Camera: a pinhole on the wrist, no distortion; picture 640 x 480 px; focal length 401.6 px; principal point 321.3 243.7 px. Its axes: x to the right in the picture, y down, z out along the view. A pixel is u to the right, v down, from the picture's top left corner.
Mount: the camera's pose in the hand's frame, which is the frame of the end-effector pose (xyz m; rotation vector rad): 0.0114 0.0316 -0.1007 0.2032 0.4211 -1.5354
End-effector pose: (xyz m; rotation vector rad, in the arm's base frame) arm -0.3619 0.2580 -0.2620 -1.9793 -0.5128 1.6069
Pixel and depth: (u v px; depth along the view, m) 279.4 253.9 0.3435
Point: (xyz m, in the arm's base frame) -0.5642 0.3889 -0.3058
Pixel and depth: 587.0 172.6 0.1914
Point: -0.3838 0.3898 -0.1687
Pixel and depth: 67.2 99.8 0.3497
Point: -0.6917 0.1995 -0.3218
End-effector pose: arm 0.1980 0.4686 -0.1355 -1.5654 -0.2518 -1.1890
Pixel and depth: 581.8 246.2 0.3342
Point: 0.0846 0.6575 0.1037
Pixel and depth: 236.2 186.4 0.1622
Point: 0.2380 0.5169 -0.1199
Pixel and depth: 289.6 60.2 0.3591
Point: 0.2319 0.7587 -0.1338
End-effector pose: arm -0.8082 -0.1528 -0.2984 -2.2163 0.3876 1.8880
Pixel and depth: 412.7 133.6 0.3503
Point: -0.9418 0.0848 -0.2968
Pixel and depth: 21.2 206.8 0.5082
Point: -1.3440 -0.1633 -0.4199
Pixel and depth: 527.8 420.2 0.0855
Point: -0.7444 -0.1328 -0.3505
